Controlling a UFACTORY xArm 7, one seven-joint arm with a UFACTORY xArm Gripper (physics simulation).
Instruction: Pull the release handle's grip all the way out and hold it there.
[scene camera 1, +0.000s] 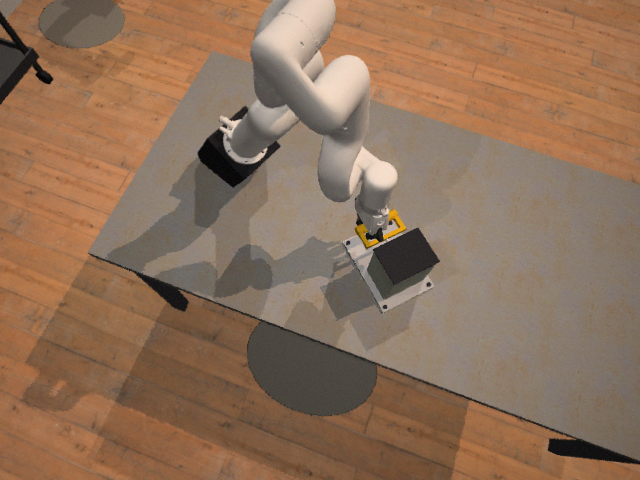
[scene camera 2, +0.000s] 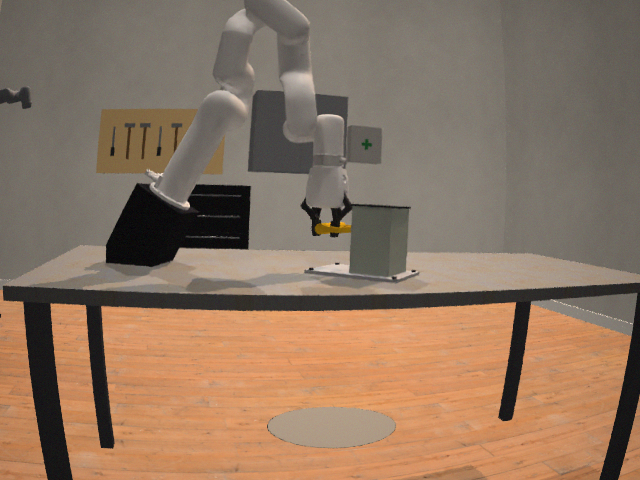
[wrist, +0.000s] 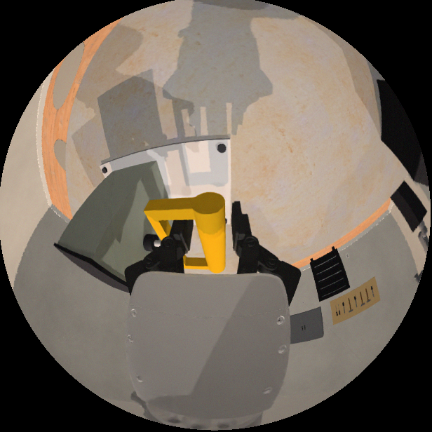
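Note:
The release handle, a yellow rectangular frame (scene camera 1: 394, 234) (scene camera 2: 324, 228) (wrist: 156, 205), stands out level from one side of a grey-green box (scene camera 1: 406, 256) (scene camera 2: 372, 240) (wrist: 110, 215) with a dark top. Its thick outer bar, the grip (wrist: 214, 245), is on the side away from the box. My gripper (scene camera 2: 325, 231) (wrist: 211, 211) points down and is partly open. Its fingers stand astride the grip, one inside the frame's opening and one outside. In the wrist view a gap shows between the grip and the outer finger. A short pale rod with a black collar (wrist: 149, 243) shows at the box side.
The box stands on a white base plate (scene camera 1: 408, 296) (scene camera 2: 330, 269) (wrist: 212, 175) with dark bolts at its corners, on the grey table (scene camera 1: 516, 258) (scene camera 2: 465, 268). The arm's black base (scene camera 1: 219, 162) (scene camera 2: 142, 227) stands on the same table, at the left in the second scene view.

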